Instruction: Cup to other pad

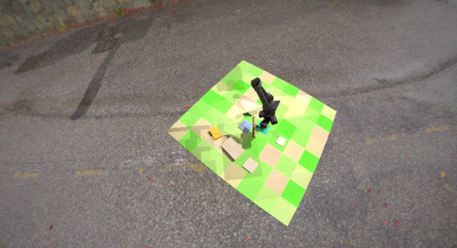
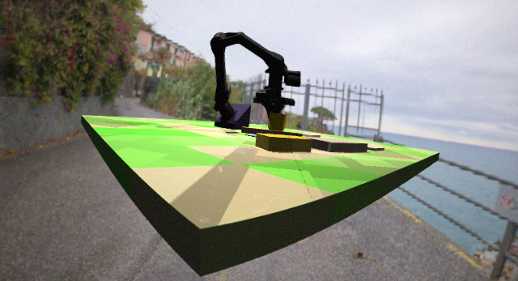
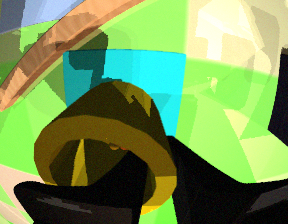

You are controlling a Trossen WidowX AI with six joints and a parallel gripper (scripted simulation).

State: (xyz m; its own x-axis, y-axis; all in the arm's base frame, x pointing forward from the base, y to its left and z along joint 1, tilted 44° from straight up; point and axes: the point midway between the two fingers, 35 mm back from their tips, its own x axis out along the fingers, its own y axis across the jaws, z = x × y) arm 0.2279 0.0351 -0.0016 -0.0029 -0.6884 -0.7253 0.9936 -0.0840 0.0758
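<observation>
The yellow cup is 2 cm ahead of my gripper tip. From my gripper tip the other things lie so: white tile: 20 cm to the left, 7 cm ahead, 4 cm below; then thin wooden bar: 8 cm to the right, 7 cm ahead, 5 cm below; then light blue pad: 15 cm to the right, 10 cm ahead, 6 cm below.
</observation>
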